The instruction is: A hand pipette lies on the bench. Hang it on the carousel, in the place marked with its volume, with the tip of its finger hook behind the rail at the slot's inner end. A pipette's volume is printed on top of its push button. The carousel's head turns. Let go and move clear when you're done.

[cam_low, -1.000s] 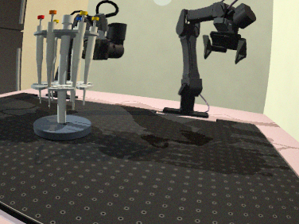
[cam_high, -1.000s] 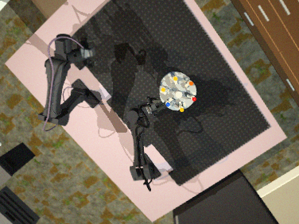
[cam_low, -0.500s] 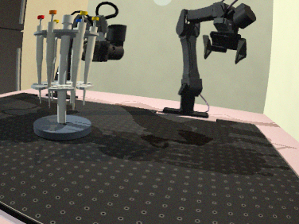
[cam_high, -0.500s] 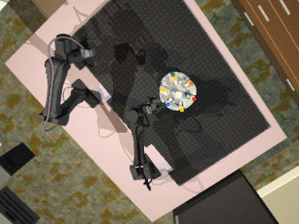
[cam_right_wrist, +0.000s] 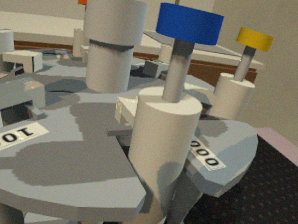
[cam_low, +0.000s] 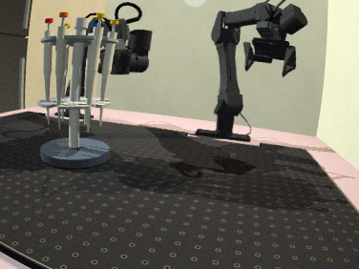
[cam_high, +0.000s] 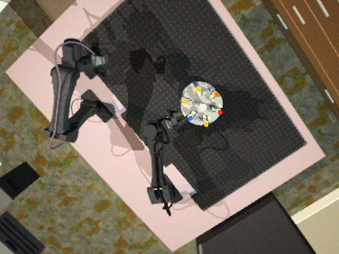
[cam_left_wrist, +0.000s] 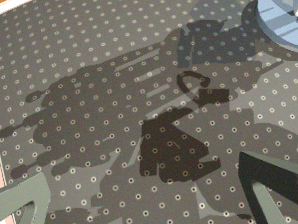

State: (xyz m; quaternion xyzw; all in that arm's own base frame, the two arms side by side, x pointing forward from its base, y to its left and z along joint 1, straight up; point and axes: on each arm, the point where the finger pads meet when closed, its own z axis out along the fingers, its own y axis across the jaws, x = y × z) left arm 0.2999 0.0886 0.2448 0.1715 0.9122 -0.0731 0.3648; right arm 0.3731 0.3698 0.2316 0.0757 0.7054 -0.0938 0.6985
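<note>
Now: the pipette 2 cm below my right hand and 1 cm ahead of it.
</note>
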